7 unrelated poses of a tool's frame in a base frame.
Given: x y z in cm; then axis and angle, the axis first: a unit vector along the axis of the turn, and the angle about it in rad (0 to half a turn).
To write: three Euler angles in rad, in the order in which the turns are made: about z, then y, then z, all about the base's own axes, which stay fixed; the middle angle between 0 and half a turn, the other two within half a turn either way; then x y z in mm. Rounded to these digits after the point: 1 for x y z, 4 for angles.
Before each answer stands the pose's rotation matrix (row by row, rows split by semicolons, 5 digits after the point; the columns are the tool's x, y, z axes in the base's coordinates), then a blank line. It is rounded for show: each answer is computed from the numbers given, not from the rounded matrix.
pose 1, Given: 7.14 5.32 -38.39 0.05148 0.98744 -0.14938 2.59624
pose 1, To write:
-0.85003 0.17178 0.49794; 0.01681 0.95369 -0.30031; -0.52647 -0.24691 -0.81355

-0.4385 2.5210 -0.5427 71.4 53.2 -383.9
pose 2, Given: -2.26 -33.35 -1.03 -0.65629 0.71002 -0.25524 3.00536
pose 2, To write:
-0.13329 -0.89298 0.42990; -0.96231 0.01286 -0.27164; 0.23704 -0.44991 -0.86104

-2.0557 2.6081 -0.5635 -22.6 -333.5 -10.3
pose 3, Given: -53.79 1.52 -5.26 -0.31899 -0.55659 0.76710 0.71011
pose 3, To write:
0.78289 -0.45717 -0.42200; 0.54300 0.83317 0.10475; 0.30371 -0.31116 0.90052

-2.3441 0.4498 2.8983 -537.9 15.2 -52.6
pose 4, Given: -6.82 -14.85 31.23 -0.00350 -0.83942 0.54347 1.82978
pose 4, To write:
-0.25608 -0.52166 -0.81382; 0.52904 0.62898 -0.56965; 0.80904 -0.57642 0.11490

-2.5225 1.4556 -2.5309 -68.2 -148.5 312.3
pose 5, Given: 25.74 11.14 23.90 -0.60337 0.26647 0.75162 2.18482
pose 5, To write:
-0.00235 -0.86774 -0.49700; 0.36091 -0.46424 0.80884; -0.93260 -0.17748 0.31427

-0.1881 1.2511 2.1218 257.4 111.4 239.0
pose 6, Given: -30.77 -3.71 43.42 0.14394 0.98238 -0.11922 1.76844
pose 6, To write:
-0.17157 0.28607 0.94272; 0.05227 0.95821 -0.28125; -0.98378 0.00102 -0.17936

0.0010 1.7511 -0.2899 -307.7 -37.1 434.2
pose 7, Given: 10.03 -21.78 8.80 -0.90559 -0.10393 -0.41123 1.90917
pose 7, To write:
0.76037 0.51327 0.39799; -0.26255 -0.31757 0.91116; 0.59406 -0.79731 -0.10671

-2.2111 1.6777 1.1590 100.3 -217.8 88.0
